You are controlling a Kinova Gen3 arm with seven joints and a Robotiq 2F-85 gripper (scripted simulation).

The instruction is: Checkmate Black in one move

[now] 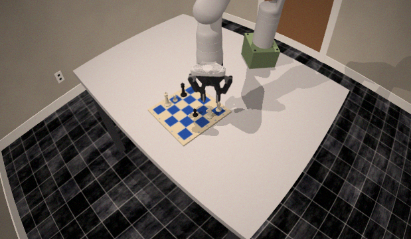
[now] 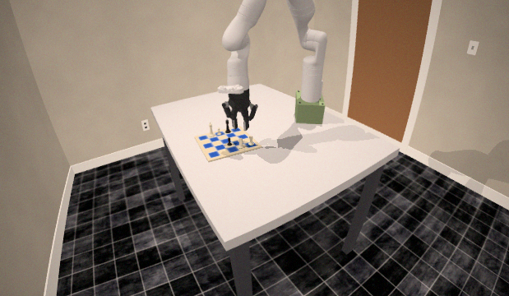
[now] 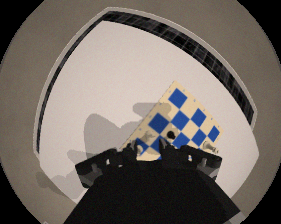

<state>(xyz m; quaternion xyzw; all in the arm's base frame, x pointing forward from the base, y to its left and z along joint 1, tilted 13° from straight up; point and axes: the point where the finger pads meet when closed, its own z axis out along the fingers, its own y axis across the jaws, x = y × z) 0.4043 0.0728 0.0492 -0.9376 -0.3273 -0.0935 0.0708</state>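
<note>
My gripper is now 80 mm above the black pawn, 50 mm to the left of it and 30 mm short of it. The rest, counted from my hand: white pawn: 160 mm to the right, 80 mm below, 30 mm ahead; chessboard: 100 mm below, 80 mm to the right, 30 mm ahead; tall black piece: 150 mm to the right, 70 mm below, 10 mm behind.
</note>
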